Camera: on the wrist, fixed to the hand. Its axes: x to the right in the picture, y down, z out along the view.
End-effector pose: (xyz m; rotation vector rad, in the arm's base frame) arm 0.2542 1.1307 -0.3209 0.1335 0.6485 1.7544
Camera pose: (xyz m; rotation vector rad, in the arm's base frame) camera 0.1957 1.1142 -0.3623 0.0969 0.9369 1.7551
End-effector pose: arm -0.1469 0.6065 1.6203 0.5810 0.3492 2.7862
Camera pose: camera -0.1917 0.5684 1.5761 0.3638 0.6254 2.8683
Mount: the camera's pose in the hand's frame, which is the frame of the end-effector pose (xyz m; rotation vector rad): 0.0120 0.0325 -0.0649 0.1695 0.1878 0.0326
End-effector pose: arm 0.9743 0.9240 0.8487 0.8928 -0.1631 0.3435
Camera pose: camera 0.9736 0.9964 0.8357 1.0203 0.0255 0.4745
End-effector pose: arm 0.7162 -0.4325 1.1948 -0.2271 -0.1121 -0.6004
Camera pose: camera 0.7471 -0.4288 1.1281 -0.0078 0.0223 -0.5737
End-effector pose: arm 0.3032 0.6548 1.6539 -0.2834 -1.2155 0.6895
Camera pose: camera 0.3546 0.6973 1.6228 -0.2217 -0.9695 0.7719
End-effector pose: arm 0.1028 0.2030 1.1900 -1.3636 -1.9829 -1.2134
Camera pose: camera 0.1196 0.1582 1.2459 -1.1509 -1.8780 -1.0889
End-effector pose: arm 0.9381 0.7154 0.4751 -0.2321 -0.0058 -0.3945
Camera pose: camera 0.9590 0.7254 0.4053 -0.0272 0.1484 -0.3799
